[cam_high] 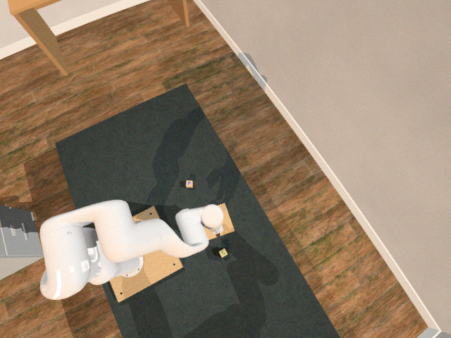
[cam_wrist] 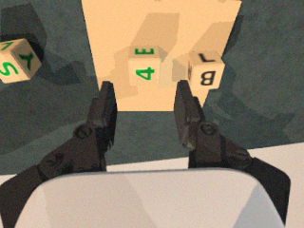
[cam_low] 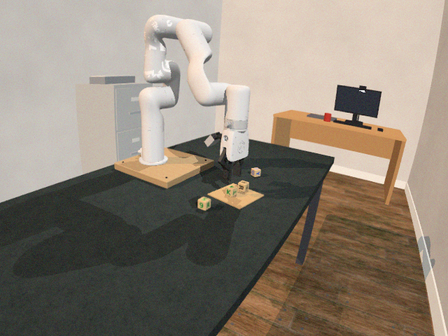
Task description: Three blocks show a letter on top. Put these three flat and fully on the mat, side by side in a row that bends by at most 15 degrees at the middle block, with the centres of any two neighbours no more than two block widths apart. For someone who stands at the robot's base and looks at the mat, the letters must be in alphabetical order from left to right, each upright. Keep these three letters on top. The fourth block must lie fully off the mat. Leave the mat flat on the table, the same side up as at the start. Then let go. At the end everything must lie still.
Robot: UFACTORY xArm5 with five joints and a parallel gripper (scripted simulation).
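My gripper is now 8 cm above the tan mat, 1 cm to the right of it and 1 cm short of it. The rest, counted from my hand: green-lettered block: 13 cm to the right, 7 cm below, 2 cm behind.
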